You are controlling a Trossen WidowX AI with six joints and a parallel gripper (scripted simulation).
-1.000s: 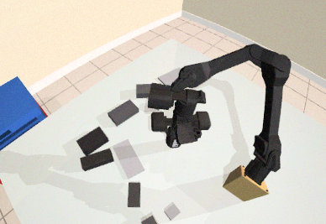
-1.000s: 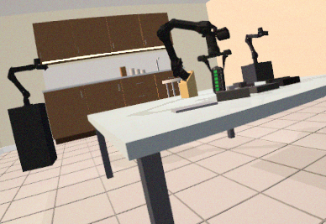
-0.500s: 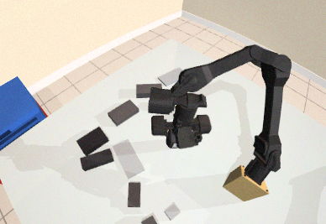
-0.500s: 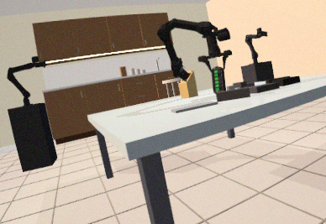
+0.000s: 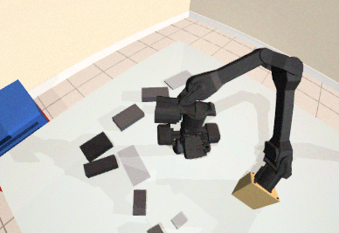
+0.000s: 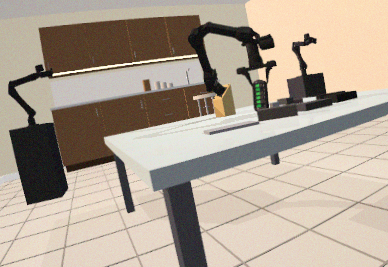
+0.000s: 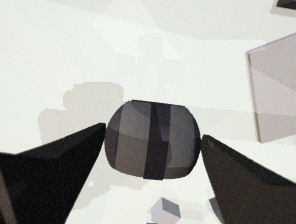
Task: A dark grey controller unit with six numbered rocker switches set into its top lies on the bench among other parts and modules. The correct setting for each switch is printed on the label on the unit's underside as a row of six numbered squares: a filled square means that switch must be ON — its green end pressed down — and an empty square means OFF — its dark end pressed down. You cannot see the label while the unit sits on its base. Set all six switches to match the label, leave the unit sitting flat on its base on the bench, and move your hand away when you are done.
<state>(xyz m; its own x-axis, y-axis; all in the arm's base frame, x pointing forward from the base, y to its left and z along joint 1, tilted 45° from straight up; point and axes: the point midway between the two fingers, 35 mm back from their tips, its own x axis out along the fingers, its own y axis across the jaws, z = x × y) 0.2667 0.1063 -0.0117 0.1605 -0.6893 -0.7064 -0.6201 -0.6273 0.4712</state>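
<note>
Now: the pale block 16 cm to the left of my gripper tip, 16 cm behind it and 12 cm below it. The rest, counted from my gripper tip: pale plate 16 cm to the left, 12 cm below, 11 cm ahead.
</note>
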